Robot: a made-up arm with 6 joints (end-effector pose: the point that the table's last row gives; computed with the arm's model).
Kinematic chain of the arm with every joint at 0, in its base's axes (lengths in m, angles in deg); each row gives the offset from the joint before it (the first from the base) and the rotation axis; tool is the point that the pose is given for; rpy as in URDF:
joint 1: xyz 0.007 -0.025 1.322 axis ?
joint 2: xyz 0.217 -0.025 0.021 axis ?
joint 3: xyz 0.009 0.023 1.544 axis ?
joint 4: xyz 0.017 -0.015 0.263 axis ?
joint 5: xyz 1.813 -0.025 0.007 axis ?
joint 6: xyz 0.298 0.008 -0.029 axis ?
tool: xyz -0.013 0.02 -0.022 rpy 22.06 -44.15 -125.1
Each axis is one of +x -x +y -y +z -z.
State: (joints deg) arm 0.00 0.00 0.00 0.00 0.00 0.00
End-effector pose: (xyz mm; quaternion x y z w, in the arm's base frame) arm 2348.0 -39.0 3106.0 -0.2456 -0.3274 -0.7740 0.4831
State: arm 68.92 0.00 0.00 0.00 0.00 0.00
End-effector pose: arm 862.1 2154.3 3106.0 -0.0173 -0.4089 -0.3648 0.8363
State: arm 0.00 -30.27 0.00 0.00 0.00 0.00
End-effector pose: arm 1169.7 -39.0 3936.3 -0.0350 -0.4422 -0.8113 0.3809
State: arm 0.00 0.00 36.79 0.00 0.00 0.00
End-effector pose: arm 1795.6 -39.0 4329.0 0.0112 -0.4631 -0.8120 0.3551
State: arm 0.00 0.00 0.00 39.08 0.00 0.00
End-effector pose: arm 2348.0 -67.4 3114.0 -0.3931 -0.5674 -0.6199 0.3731
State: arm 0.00 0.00 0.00 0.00 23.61 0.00
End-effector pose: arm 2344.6 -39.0 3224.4 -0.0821 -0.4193 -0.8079 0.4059
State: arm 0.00 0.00 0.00 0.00 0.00 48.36
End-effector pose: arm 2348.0 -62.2 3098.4 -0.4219 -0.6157 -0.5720 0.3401
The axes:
joint 1: +z
joint 2: +y
joint 3: -y
joint 4: -x
joint 5: -y
joint 6: -x

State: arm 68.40 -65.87 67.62 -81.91 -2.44 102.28
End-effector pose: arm -1046.5 -2616.8 3368.2 0.7573 -0.2049 -0.6098 0.1123
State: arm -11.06 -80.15 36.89 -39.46 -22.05 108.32
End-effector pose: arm -2304.1 464.1 3409.2 0.0115 0.7286 0.5207 0.4448
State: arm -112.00 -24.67 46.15 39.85 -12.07 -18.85
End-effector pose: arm -94.9 -87.9 4793.5 0.4360 0.3748 0.5422 0.6127
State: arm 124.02 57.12 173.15 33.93 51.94 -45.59
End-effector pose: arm -220.0 110.5 3807.4 0.9428 0.2480 -0.1734 0.1398
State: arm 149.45 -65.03 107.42 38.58 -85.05 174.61
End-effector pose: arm 2718.0 -1368.9 2175.9 0.1098 -0.8343 -0.5323 0.0926
